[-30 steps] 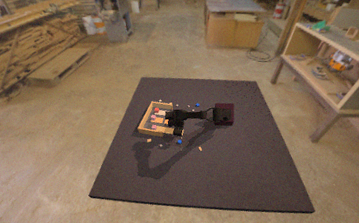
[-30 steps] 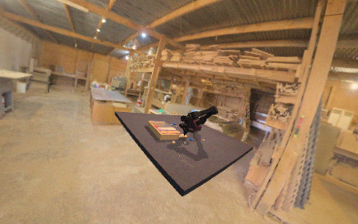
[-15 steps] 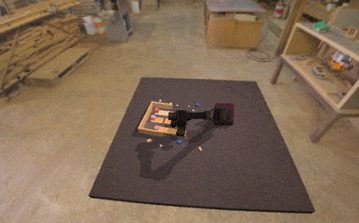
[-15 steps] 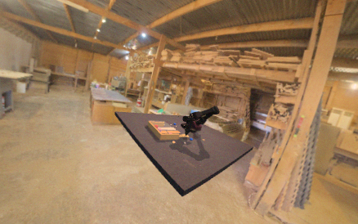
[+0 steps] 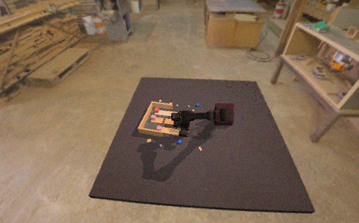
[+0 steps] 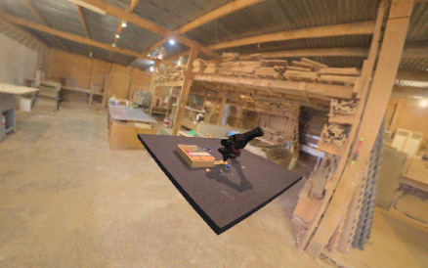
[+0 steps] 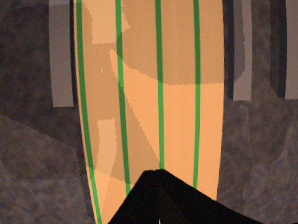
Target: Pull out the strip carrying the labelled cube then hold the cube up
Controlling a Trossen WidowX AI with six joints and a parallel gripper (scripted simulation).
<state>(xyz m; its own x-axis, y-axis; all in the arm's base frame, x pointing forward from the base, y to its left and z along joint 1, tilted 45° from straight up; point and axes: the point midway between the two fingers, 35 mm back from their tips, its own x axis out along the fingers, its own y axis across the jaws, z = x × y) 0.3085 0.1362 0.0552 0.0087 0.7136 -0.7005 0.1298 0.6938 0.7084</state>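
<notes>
Now: the strip 90 mm ahead of my gripper tip and 10 mm to the right of it.
</notes>
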